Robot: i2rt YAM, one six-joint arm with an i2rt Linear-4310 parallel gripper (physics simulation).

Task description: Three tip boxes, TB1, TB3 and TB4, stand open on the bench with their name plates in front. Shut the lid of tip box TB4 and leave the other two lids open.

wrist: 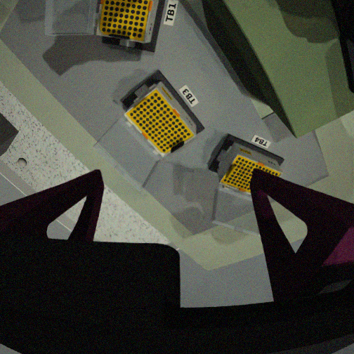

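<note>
Tip box TB4 (242, 173) stands at the right of the wrist view, its yellow tip rack showing and partly covered by my right finger. Its clear lid (232, 212) is open and extends toward the bottom of the view. Its name plate (261, 141) lies beyond it. Tip box TB3 (161, 121) is in the middle, with its clear lid (127, 152) open to the lower left and its name plate (188, 95) at its upper right. Tip box TB1 (126, 20) is at the top, its clear lid (71, 18) open to the left. My gripper (176, 177) is open, above the bench.
A large green block-like surface (280, 65) fills the upper right. A speckled strip (122, 212) runs along the left below the pale green border (55, 110). A dark block (6, 134) shows at the left edge.
</note>
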